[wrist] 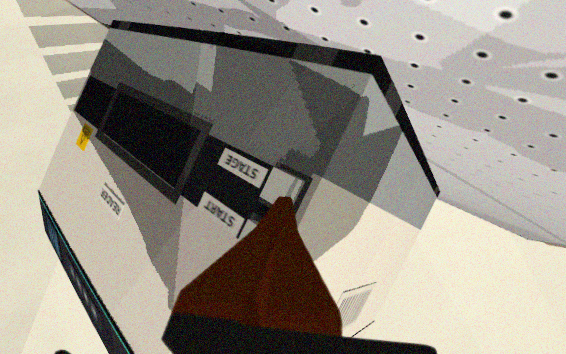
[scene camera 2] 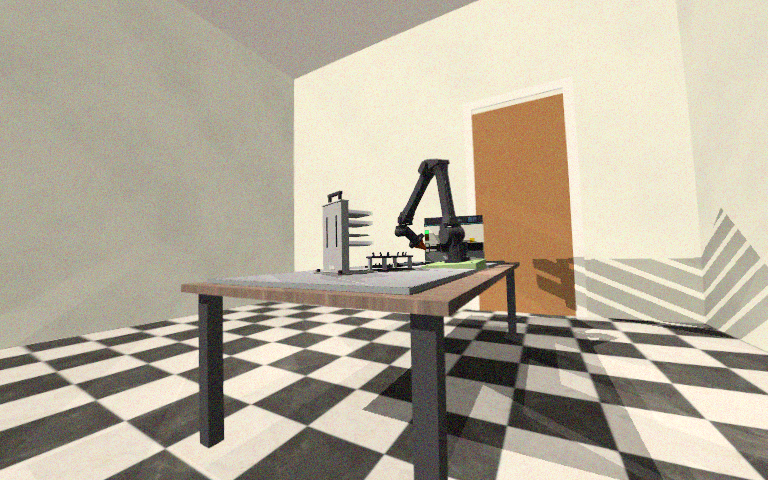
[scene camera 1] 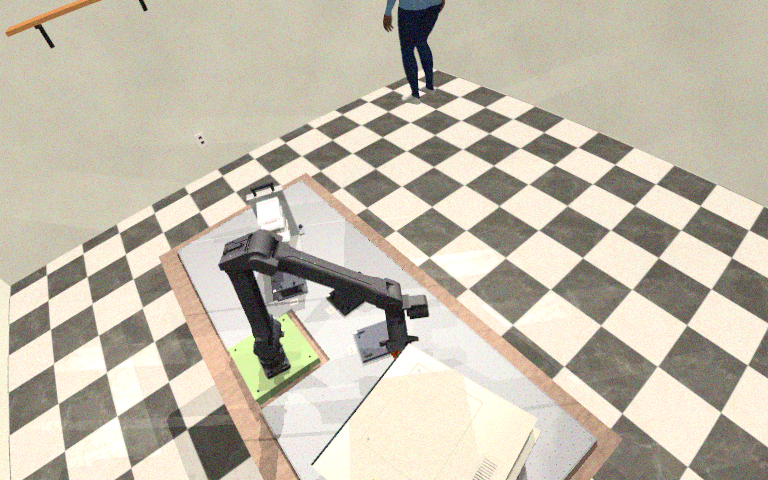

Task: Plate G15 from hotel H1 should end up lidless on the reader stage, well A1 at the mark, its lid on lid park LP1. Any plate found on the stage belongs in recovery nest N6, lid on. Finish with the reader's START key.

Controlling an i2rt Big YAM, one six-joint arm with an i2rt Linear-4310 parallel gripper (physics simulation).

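Seen in the pictures: gripper, fingertip midpoint: (wrist: 285,205) (scene camera 2: 425,249); arm's base, link origin: (scene camera 2: 457,261) (scene camera 1: 274,360).
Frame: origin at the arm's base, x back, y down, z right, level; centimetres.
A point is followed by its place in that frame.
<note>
My gripper (scene camera 1: 395,354) (scene camera 2: 422,246) @(x -33.3, y -6.7, z 30.2 cm) (wrist: 285,205) @(x -33.3, y -6.7, z 30.2 cm) is shut and empty, its orange-brown fingertips close to the front of the cream reader (scene camera 1: 419,418) @(x -27.4, y -27.0, z 50.0 cm) (wrist: 150,220) @(x -23.8, y -13.0, z 34.9 cm). In the wrist view the tips overlap the lower edge of the pale STAGE key (wrist: 281,184) @(x -32.6, y -5.9, z 30.5 cm) and hide most of the START key beside the START label (wrist: 220,215) @(x -29.6, y -9.4, z 32.4 cm); contact cannot be told. The reader's front has a dark framed panel (wrist: 152,142) @(x -19.9, y -7.9, z 36.5 cm); no plate shows there. The hotel (scene camera 1: 269,213) (scene camera 2: 335,237) @(x -21.3, y -10.7, z -57.9 cm) stands at the table's far end, with several levels. Plate G15 and its lid cannot be made out.
A grey-blue nest (scene camera 1: 368,346) @(x -29.7, y 1.2, z 12.4 cm) lies beside the gripper and a black fixture (scene camera 1: 346,301) @(x -31.6, y 1.4, z -8.3 cm) beyond it. Another dark fixture (scene camera 1: 289,287) @(x -15.7, y -3.5, z -22.9 cm) lies nearer the hotel. The arm stands on a green base plate (scene camera 1: 301,340) @(x -11.0, y 0.6, z -2.2 cm) (scene camera 2: 475,264) @(x 13.3, y 0.7, z -13.2 cm). A person (scene camera 1: 419,39) stands beyond the table.
</note>
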